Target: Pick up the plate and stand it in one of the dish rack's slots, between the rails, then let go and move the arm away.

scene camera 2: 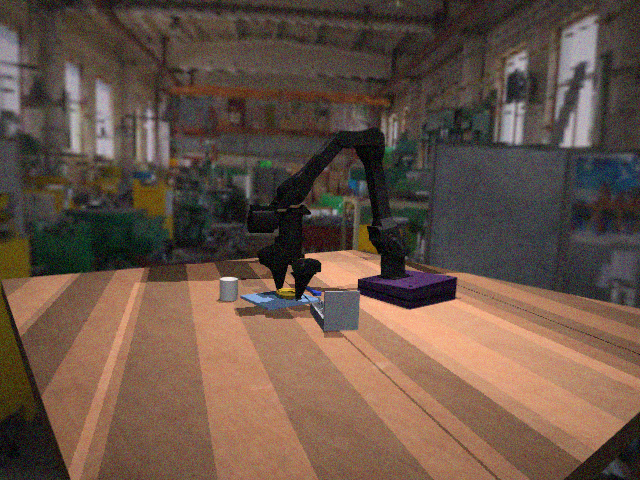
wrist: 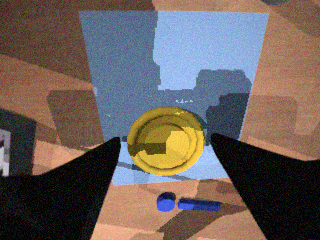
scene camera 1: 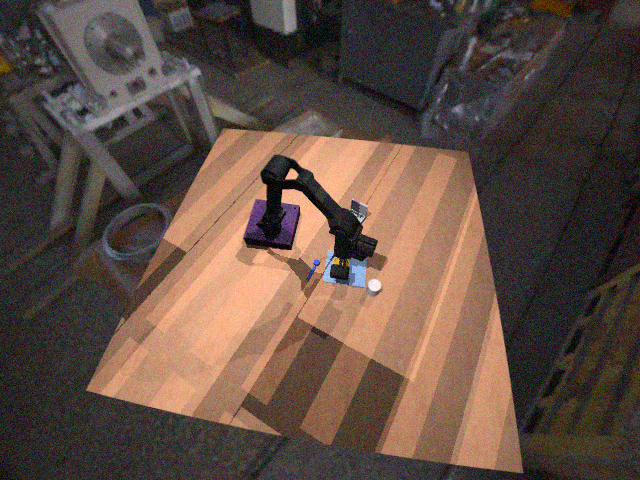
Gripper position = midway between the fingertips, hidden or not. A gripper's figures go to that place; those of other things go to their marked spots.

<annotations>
My gripper (wrist: 166,139) is 0.11 m from the lens. A yellow plate (wrist: 164,141): 0.10 m from the lens. A blue spoon (wrist: 193,204): 0.19 m from the lens. A light blue mat (wrist: 205,64) is 0.11 m from the lens. The marked spots on the yellow plate and the blue spoon are 0.11 m apart.
</annotations>
